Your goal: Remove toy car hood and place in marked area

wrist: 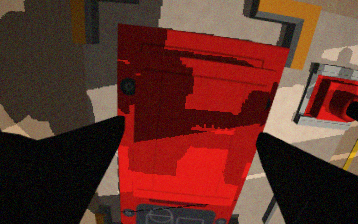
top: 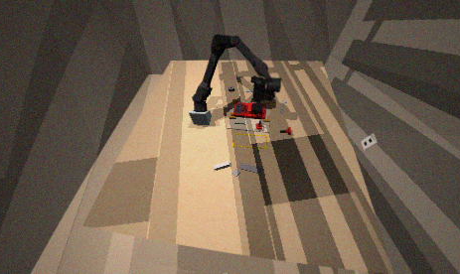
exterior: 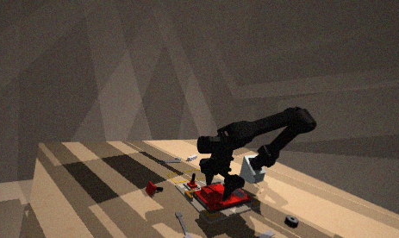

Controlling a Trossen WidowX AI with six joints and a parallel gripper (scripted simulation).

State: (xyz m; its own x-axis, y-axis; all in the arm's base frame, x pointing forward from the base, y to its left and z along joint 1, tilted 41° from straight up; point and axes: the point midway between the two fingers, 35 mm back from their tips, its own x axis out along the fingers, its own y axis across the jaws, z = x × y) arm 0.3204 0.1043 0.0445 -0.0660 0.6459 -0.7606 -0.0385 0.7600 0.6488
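The hood is 1 cm above my gripper tip. Round my gripper tip: black wheel: 20 cm behind, 19 cm to the left, 3 cm below.
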